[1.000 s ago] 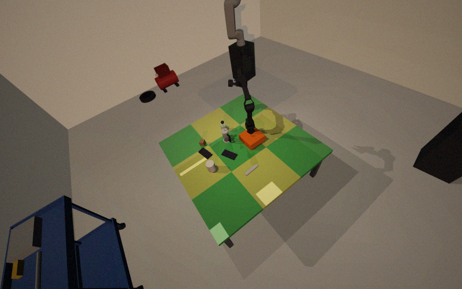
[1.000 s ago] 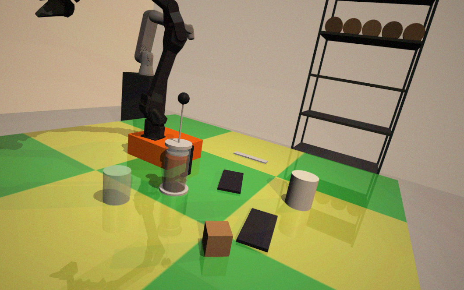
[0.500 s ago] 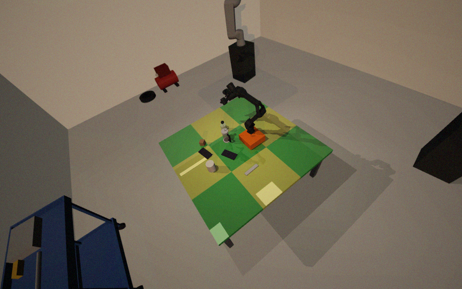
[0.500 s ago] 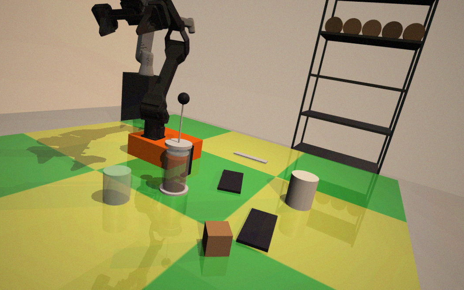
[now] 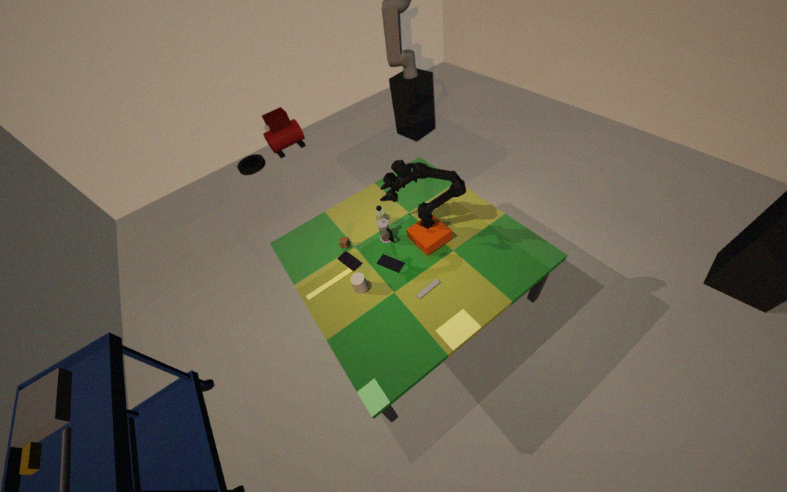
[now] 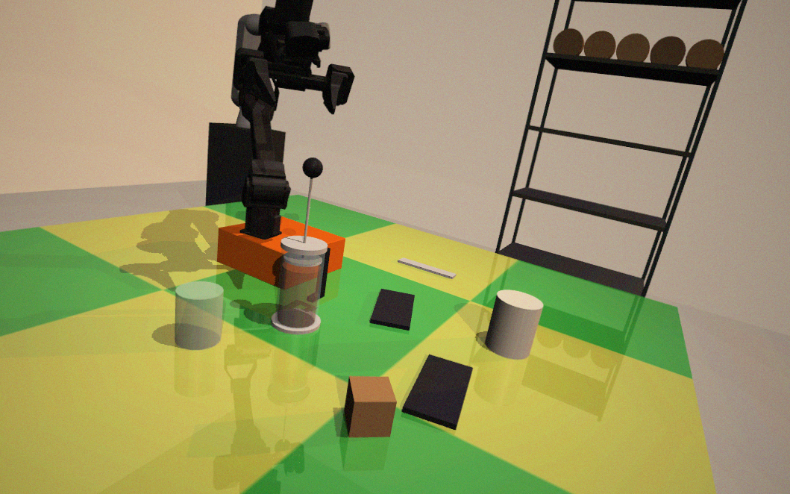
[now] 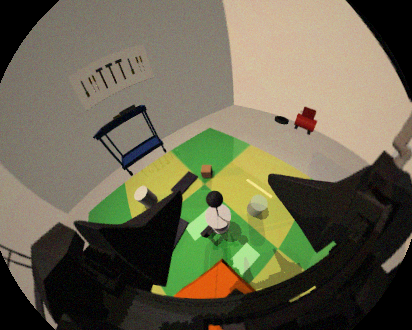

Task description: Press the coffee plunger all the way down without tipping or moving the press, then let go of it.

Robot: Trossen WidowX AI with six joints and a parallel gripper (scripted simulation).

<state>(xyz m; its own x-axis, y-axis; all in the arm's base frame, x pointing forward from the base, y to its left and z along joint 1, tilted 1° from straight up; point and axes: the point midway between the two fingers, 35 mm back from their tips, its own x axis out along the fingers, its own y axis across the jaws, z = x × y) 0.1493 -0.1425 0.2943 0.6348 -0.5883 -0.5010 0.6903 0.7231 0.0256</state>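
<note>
My gripper tip is 3 cm short of the coffee press, 1 cm to the right of it and 22 cm above it. Also, from my gripper tip: brown cube: 24 cm ahead, 17 cm to the right, 33 cm below; then grey bar: 13 cm ahead, 44 cm to the left, 35 cm below.
</note>
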